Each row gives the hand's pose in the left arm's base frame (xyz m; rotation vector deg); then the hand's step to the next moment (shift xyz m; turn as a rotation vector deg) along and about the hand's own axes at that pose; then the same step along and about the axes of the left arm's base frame.
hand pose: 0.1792 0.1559 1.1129 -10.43 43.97 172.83
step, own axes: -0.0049 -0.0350 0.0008 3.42 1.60 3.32
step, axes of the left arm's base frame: 0.0066 0.0312 -0.0153 -3.83 0.16 3.25
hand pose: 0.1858 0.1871 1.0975 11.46 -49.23 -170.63
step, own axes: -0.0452 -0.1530 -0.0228 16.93 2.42 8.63
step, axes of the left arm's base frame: 0.0481 0.1206 -0.0955 -17.93 1.33 6.60
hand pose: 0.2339 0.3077 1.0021 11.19 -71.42 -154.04
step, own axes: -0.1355 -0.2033 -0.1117 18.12 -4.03 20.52
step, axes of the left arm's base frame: 0.1332 0.0746 -0.2210 -22.00 14.01 9.24
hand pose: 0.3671 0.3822 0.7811 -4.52 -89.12 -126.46
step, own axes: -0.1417 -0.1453 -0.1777 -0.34 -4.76 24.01
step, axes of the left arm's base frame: 0.1082 -0.0770 -0.2348 -6.30 23.22 4.50
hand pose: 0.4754 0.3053 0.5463 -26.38 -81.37 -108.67
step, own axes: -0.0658 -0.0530 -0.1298 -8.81 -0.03 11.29
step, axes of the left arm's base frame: 0.0237 -0.0923 -0.1221 4.53 13.43 -2.03
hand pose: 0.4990 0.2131 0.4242 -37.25 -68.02 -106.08
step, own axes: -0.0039 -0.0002 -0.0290 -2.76 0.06 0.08
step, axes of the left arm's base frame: 0.0021 -0.0248 -0.0153 1.51 1.06 -2.06
